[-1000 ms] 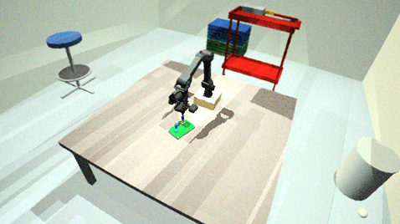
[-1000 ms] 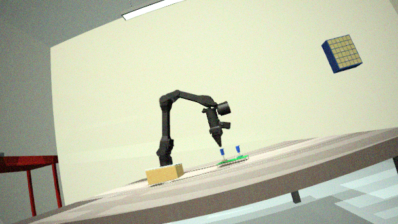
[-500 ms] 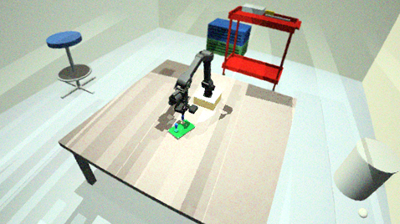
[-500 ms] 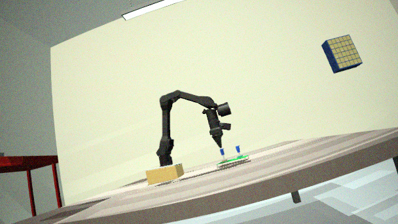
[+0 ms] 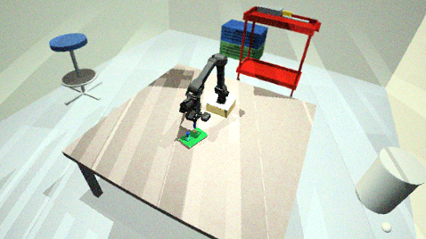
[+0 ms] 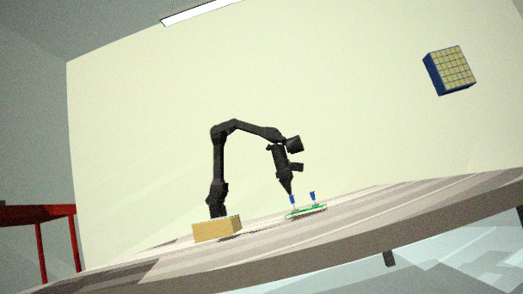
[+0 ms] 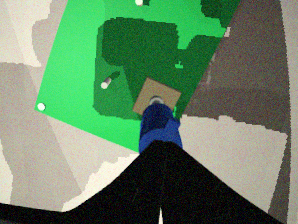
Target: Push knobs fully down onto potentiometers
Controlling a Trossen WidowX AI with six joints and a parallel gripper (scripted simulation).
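Now: gripper tip 8 cm short of the blue knob, 2 cm to the left of it and 2 cm above it.
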